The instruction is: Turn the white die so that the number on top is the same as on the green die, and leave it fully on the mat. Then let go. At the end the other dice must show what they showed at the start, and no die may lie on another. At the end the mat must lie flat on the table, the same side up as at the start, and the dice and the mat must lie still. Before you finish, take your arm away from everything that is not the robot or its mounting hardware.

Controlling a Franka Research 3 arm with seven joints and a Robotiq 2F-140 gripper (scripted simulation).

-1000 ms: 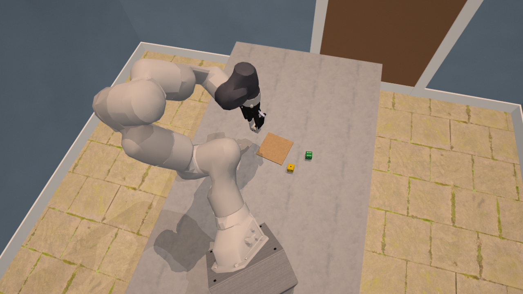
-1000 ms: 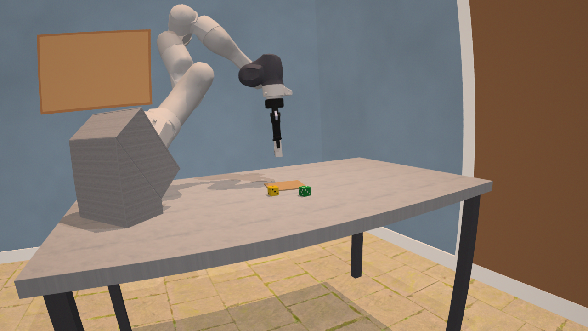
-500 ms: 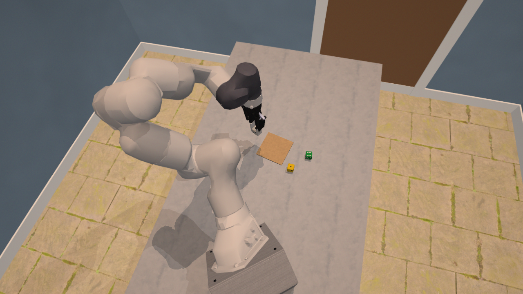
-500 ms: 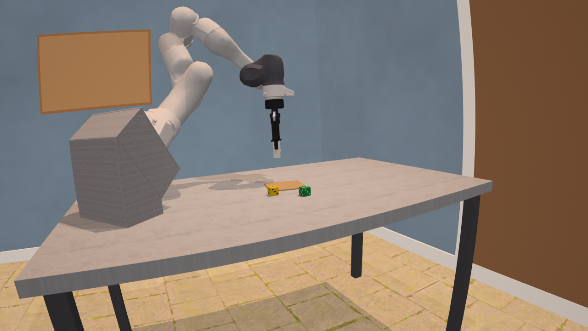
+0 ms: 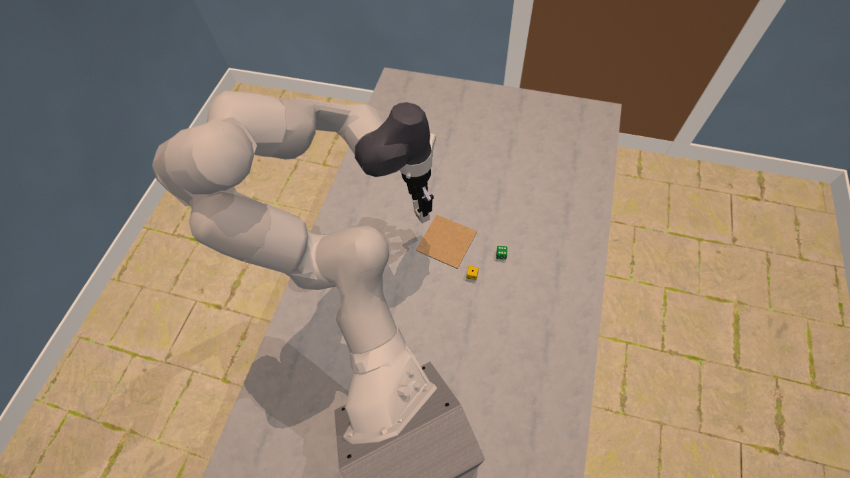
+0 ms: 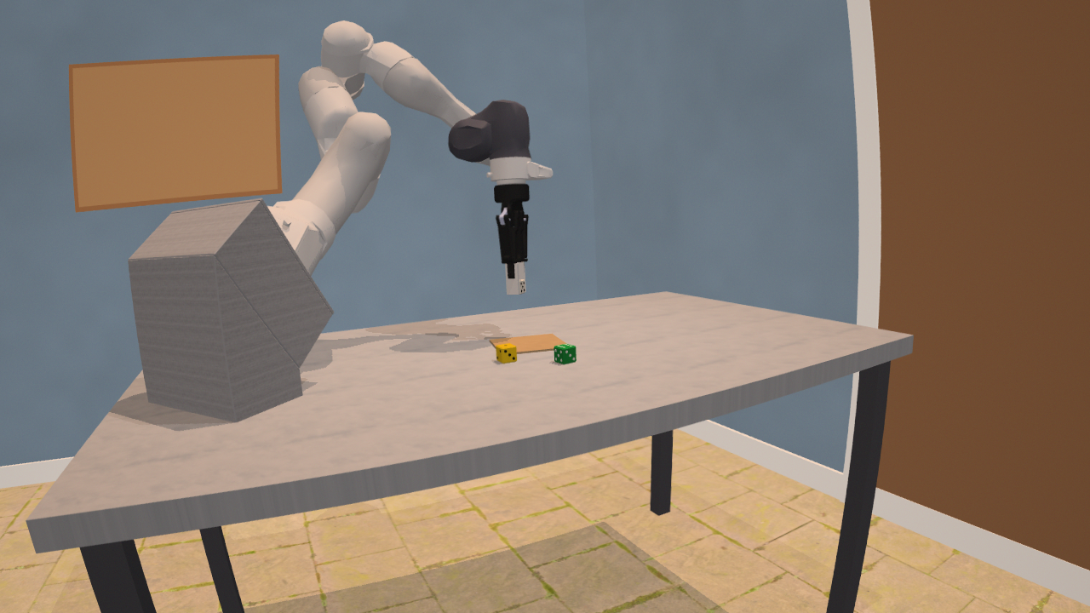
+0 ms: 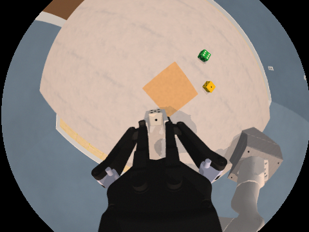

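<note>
My gripper is now 8 cm to the left of the mat and 13 cm above it. From my hand the other things lie so: white die: 2 cm below; yellow die: 7 cm behind, 19 cm to the right, 12 cm below; green die: 3 cm ahead, 25 cm to the right, 12 cm below.
</note>
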